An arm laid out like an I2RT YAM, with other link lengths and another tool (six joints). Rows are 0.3 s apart.
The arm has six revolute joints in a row. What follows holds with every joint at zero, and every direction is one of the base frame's.
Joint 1 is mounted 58.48 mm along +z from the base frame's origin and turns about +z.
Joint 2 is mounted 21.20 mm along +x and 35.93 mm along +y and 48.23 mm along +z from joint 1 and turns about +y.
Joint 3 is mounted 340.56 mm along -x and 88.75 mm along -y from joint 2 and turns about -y.
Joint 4 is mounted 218.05 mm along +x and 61.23 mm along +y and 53.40 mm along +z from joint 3 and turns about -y.
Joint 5 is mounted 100.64 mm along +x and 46.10 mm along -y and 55.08 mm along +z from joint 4 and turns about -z.
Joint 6 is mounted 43.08 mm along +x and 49.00 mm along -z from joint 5 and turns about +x.
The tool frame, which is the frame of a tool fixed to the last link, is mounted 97.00 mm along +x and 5.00 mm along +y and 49.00 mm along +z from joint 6; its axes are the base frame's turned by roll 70.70, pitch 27.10 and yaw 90.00 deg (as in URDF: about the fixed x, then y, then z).
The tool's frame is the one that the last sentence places.
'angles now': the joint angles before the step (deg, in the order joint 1, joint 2, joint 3, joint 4, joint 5, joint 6). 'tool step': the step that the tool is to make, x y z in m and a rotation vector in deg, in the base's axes. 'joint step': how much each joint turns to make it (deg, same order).
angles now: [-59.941 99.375 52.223 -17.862 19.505 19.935]
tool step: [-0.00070 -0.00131 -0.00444 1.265 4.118 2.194]
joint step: [0.006 1.122 1.302 -2.152 1.787 -3.404]
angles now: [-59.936 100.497 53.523 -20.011 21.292 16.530]
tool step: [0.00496 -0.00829 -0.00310 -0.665 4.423 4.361]
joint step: [-0.006 1.567 0.521 1.731 2.091 -6.117]
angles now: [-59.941 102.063 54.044 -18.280 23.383 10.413]
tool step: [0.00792 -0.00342 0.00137 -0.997 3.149 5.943]
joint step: [0.055 0.067 -0.667 2.948 0.457 -7.310]
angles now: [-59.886 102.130 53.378 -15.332 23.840 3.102]
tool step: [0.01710 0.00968 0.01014 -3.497 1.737 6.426]
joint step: [2.356 -2.455 -3.572 5.533 0.992 -5.648]
